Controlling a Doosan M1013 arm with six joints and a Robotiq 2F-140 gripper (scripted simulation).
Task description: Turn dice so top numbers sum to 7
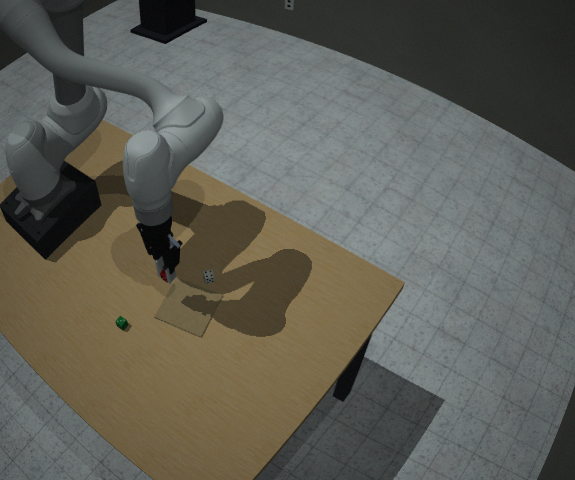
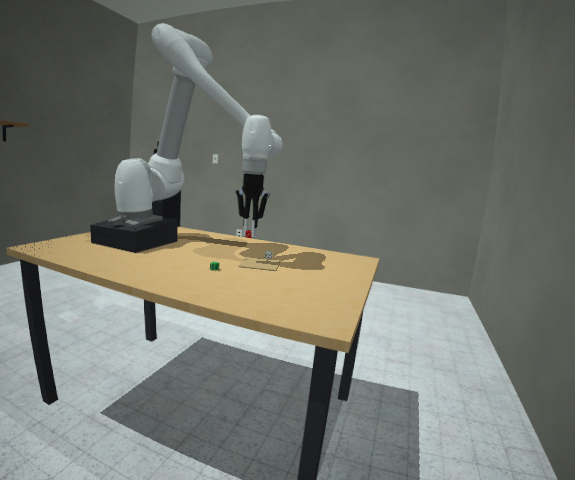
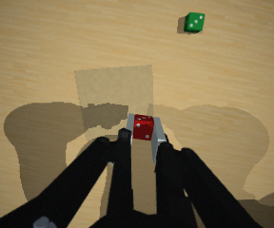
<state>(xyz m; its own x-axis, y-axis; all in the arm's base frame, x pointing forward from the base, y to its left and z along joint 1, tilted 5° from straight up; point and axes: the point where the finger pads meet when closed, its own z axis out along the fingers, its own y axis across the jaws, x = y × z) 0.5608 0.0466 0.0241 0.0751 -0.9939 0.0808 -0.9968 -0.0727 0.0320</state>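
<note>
My hand is 130 mm above the tan mat, 50 mm short of it and 10 mm to the right of it. Round my hand: red die 30 mm below; white die 120 mm below, 110 mm to the left, 30 mm ahead; green die 160 mm to the right, 120 mm below, 50 mm behind.
</note>
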